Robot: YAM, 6 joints.
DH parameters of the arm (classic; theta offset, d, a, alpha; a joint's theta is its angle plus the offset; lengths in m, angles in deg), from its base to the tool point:
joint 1: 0 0.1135 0.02 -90
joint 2: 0 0 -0.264 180
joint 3: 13.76 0 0.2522 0
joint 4: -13.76 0 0.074 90
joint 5: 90 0 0 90
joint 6: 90 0.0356 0 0
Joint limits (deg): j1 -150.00..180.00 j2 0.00..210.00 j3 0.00..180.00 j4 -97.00..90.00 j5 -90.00..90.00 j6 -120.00..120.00
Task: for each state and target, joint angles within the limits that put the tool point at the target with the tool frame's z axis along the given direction. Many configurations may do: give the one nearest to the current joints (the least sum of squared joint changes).
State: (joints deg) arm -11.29 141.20 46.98 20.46 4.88 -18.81
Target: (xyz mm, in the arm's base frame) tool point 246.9 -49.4 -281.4 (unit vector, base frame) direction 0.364 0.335 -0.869
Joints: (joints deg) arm -14.69 190.51 73.11 44.49 -24.61 -18.81
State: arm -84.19 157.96 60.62 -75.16 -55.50 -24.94
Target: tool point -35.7 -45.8 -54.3 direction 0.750 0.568 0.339
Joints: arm -133.38 176.79 43.78 -67.06 -8.91 -24.94
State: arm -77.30 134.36 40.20 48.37 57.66 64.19
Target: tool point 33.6 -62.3 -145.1 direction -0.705 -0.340 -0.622
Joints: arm -40.53 177.16 30.09 30.23 45.79 64.19
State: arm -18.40 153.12 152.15 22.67 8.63 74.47
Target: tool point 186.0 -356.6 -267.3 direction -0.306 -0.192 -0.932
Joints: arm -60.62 191.47 116.45 -13.93 21.16 74.47
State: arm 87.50 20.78 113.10 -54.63 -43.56 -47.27
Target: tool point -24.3 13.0 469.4 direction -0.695 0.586 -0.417
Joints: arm 93.19 43.40 95.68 -86.04 -41.39 -47.27
